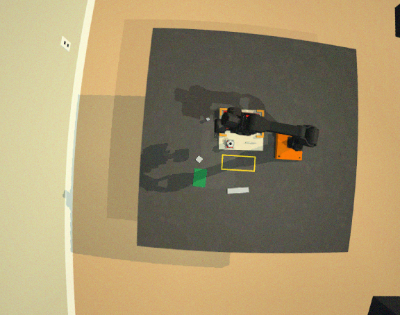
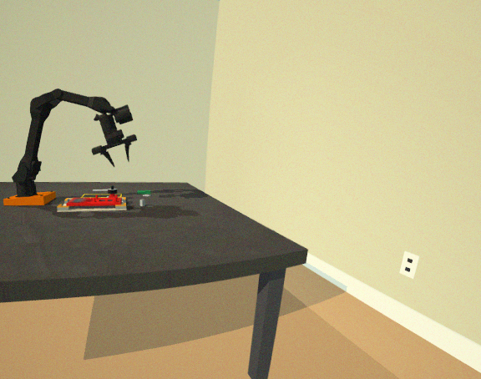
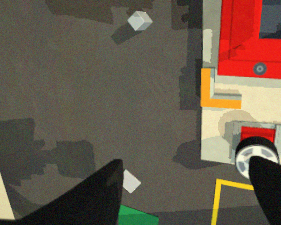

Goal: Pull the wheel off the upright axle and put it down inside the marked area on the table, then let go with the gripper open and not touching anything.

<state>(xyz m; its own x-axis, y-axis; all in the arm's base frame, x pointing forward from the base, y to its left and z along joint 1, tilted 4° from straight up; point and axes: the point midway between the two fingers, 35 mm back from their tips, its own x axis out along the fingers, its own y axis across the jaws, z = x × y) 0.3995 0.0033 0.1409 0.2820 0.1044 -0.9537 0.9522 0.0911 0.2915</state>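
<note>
Right now the wheel is 5 cm behind my gripper tip, 5 cm to the left of it and 12 cm below it. From my gripper tip the other things lie so: grey bar 14 cm behind, 30 cm to the left, 16 cm below; upright axle 5 cm behind, 5 cm to the left, 13 cm below.
</note>
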